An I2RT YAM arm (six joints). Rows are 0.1 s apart.
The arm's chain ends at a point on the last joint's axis. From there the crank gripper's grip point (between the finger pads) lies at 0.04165 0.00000 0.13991 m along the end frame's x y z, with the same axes.
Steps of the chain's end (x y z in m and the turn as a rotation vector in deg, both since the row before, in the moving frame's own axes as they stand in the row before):
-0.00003 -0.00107 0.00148 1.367 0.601 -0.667
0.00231 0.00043 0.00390 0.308 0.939 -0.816
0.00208 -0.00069 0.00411 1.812 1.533 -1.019
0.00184 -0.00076 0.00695 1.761 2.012 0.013
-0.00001 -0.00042 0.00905 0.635 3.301 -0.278
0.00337 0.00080 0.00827 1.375 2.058 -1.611
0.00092 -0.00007 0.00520 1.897 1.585 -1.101
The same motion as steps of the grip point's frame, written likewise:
0.00141 -0.00490 0.00099 1.367 0.601 -0.667
0.00459 -0.00093 0.00320 0.308 0.939 -0.816
0.00576 -0.00587 0.00286 1.812 1.533 -1.019
0.00673 -0.00503 0.00534 1.761 2.012 0.013
0.00797 -0.00218 0.00641 0.635 3.301 -0.278
0.00830 -0.00378 0.00663 1.375 2.058 -1.611
0.00472 -0.00552 0.00390 1.897 1.585 -1.101

